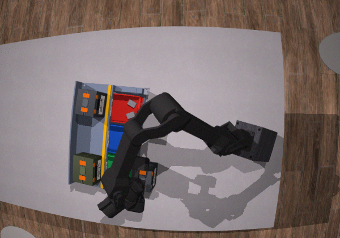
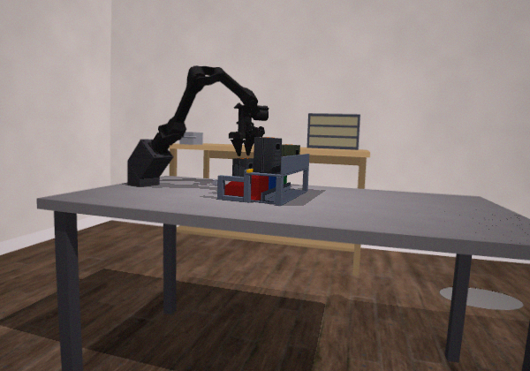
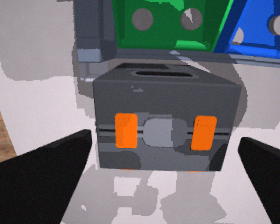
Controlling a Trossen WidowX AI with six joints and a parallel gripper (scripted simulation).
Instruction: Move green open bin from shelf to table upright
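The dark box is 11 cm below my hand. From my hand the other things lie so: olive box 20 cm ahead, 1 cm to the left, 3 cm below; then yellow rail 16 cm ahead, 11 cm to the right, 7 cm below; then green open bin 12 cm ahead, 13 cm below.
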